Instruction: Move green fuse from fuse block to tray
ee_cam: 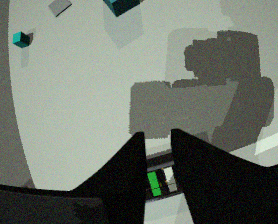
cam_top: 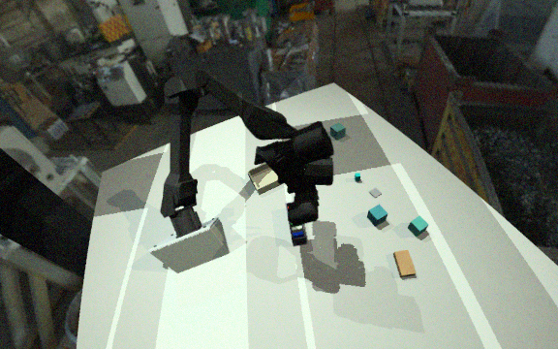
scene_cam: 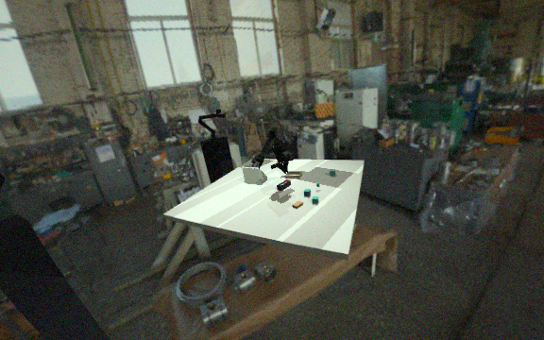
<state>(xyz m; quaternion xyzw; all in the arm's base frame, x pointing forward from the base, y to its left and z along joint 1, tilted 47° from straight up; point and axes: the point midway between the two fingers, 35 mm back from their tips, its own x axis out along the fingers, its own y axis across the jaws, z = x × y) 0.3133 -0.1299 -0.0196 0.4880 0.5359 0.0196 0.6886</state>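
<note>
The green fuse lies 110 mm below my gripper tip, 50 mm behind it and 40 mm to the left of it. Round my gripper tip: teal cube (210 mm ahead, 130 mm below, 90 mm to the left); then tan block (210 mm to the right, 140 mm ahead, 130 mm below); then grey tile (230 mm ahead, 140 mm below, 10 mm to the left).
</note>
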